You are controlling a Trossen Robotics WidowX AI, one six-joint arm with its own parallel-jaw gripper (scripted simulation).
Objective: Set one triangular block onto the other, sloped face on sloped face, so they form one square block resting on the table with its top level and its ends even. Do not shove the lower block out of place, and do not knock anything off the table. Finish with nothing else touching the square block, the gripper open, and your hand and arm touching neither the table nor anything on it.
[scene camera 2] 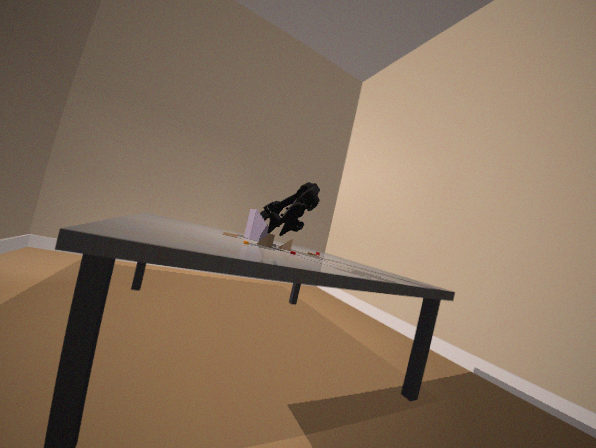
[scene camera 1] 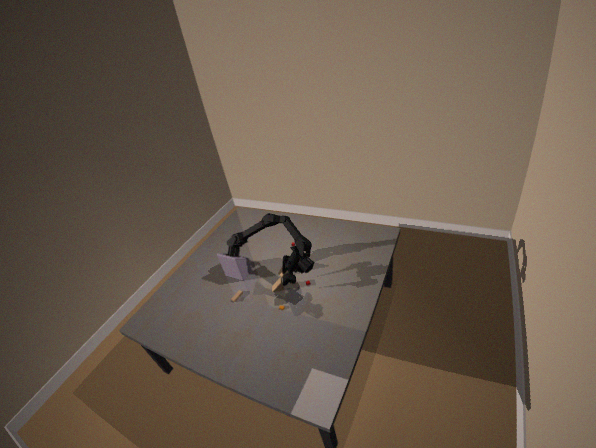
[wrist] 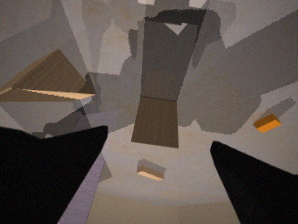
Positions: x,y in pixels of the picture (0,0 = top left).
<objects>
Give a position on a triangular block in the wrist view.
156,123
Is the gripper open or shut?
Open.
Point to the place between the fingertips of the gripper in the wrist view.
159,138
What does the gripper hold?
Nothing.
</objects>
